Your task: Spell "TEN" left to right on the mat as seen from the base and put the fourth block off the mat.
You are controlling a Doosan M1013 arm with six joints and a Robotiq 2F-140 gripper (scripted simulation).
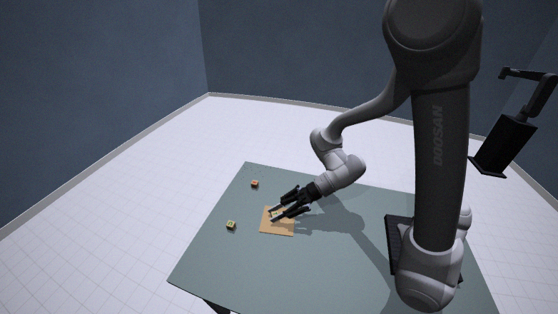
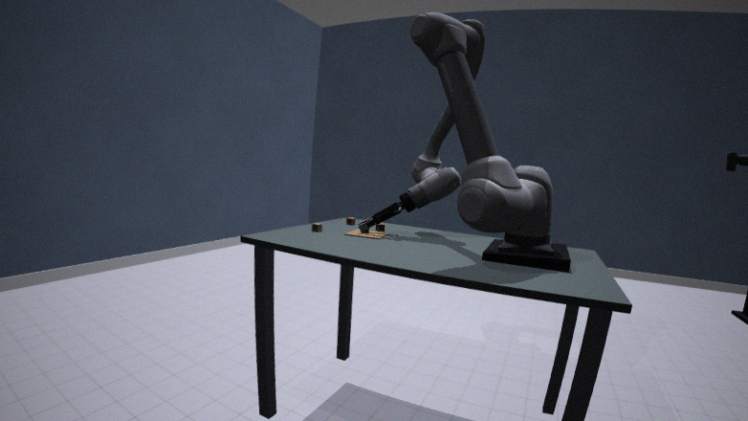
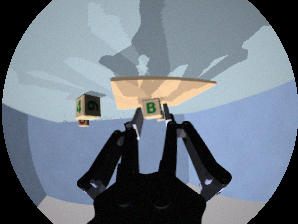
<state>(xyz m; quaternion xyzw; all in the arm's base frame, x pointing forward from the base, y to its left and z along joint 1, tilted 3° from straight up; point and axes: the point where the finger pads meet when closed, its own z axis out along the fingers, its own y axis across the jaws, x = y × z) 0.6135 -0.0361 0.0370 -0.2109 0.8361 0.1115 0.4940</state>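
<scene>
Now: the block 2 cm below my hand. The rest, counted from my hand: tan mat (4 cm below, 1 cm to the left, 1 cm behind).
</scene>
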